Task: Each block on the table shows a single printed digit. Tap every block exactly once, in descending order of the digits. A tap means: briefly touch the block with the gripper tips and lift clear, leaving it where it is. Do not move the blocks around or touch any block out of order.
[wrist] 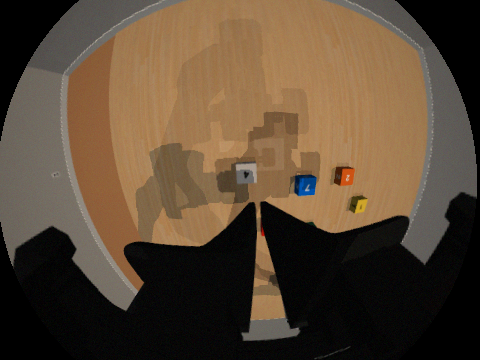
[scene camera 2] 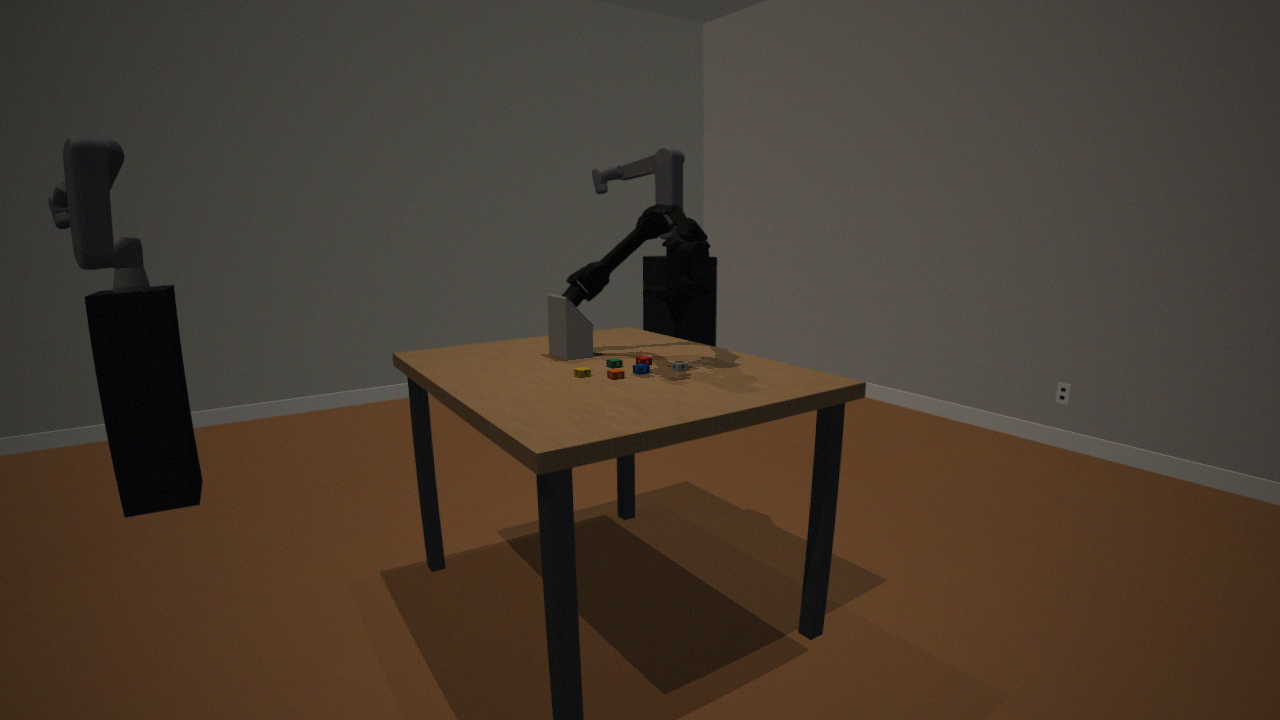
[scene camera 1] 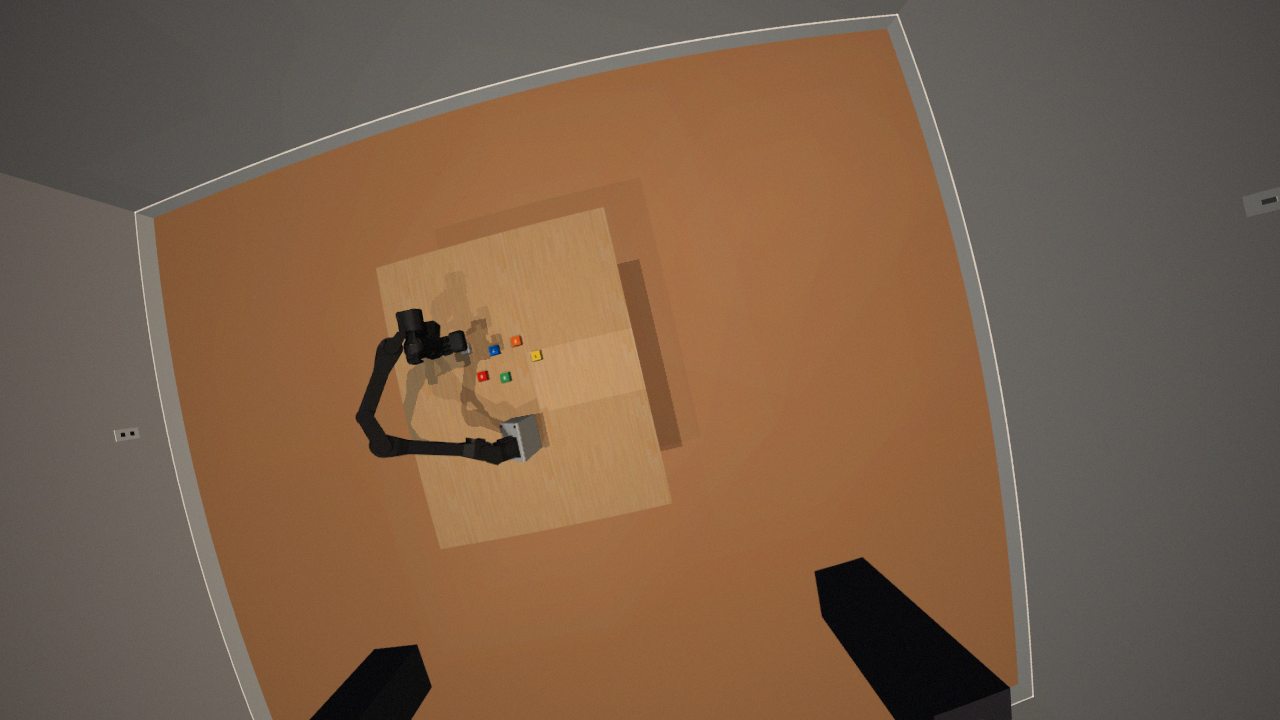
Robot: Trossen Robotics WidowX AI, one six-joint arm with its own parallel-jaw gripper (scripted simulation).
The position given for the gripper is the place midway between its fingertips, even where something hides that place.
Note:
The gripper [scene camera 1: 450, 348] is shut, with nothing in its grasp.
The gripper also shows in the wrist view [wrist: 257, 207].

